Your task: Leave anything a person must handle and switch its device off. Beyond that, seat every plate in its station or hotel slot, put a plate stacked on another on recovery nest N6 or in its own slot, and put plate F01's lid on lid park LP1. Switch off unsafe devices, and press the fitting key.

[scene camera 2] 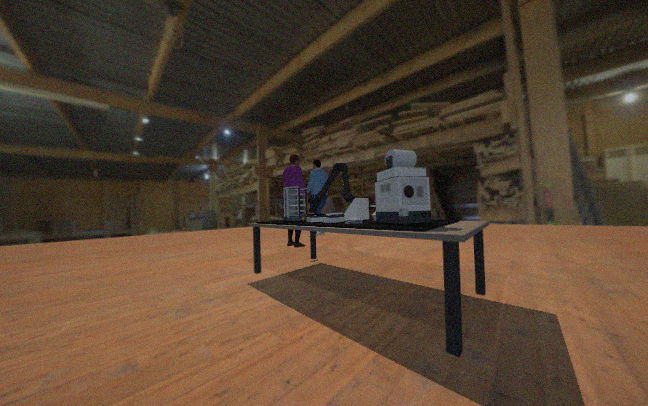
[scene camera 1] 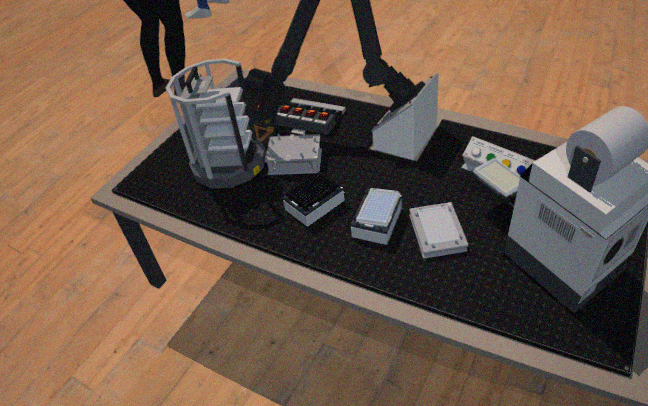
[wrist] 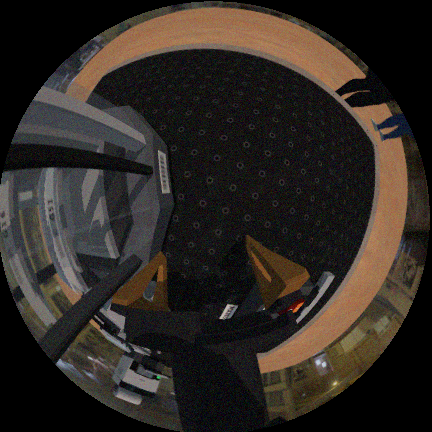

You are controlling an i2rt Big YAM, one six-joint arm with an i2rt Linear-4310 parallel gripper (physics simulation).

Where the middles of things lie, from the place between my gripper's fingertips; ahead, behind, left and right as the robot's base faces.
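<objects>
The plate hotel (scene camera 1: 218,161) has my hand 160 mm below it, 170 mm short of it and 10 mm to the left of it. A black plate (scene camera 1: 317,187) is 210 mm ahead of my hand, 350 mm to the left of it and 50 mm above it, while the pale blue well plate (scene camera 1: 378,207) is 550 mm to the left of my hand, 200 mm ahead of it and 60 mm above it. As for the flat pad (scene camera 1: 463,242), I find it 710 mm to the left of my hand, 160 mm ahead of it and 10 mm above it.
</objects>
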